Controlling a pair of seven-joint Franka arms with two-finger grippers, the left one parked.
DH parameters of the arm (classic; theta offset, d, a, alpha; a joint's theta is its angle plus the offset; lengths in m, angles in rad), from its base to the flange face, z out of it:
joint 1: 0 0.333 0 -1.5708
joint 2: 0 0 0 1.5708
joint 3: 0 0.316 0.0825 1.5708
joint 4: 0 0 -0.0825 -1.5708
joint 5: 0 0.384 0 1.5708
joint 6: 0 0 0.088 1.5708
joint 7: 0 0.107 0 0
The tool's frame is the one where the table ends.
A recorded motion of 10 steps. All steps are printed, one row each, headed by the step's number.
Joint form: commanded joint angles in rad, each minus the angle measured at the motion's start. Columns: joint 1, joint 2, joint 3, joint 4, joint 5, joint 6, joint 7.
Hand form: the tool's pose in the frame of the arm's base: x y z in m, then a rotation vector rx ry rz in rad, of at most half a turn. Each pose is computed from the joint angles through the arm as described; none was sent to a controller.
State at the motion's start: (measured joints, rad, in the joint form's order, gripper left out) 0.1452 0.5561 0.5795 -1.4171 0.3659 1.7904 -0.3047
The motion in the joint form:
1: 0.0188 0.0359 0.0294 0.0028 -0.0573 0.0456 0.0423
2: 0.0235 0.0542 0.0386 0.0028 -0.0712 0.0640 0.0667
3: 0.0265 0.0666 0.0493 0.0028 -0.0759 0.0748 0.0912
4: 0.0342 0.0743 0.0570 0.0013 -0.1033 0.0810 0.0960
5: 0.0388 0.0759 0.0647 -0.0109 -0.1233 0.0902 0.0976
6: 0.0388 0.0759 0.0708 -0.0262 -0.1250 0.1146 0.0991
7: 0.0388 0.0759 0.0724 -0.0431 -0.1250 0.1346 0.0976
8: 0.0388 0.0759 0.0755 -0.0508 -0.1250 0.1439 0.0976
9: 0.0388 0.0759 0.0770 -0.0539 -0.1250 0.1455 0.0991
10: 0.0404 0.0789 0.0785 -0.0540 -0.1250 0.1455 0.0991
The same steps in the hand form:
1: 0.5362 0.4409 0.4102 -2.3056 -1.0694 0.2963
2: 0.5349 0.4470 0.4015 -2.3175 -1.0509 0.3038
3: 0.5320 0.4531 0.3967 -2.3225 -1.0300 0.3157
4: 0.5275 0.4591 0.3922 -2.3323 -1.0564 0.3166
5: 0.5215 0.4639 0.3872 -2.3391 -1.0803 0.3195
6: 0.5184 0.4670 0.3833 -2.3395 -1.0783 0.3089
7: 0.5159 0.4683 0.3775 -2.3409 -1.0763 0.3050
8: 0.5139 0.4698 0.3754 -2.3398 -1.0767 0.3034
9: 0.5128 0.4704 0.3745 -2.3398 -1.0761 0.3060
10: 0.5115 0.4718 0.3730 -2.3370 -1.0780 0.3106

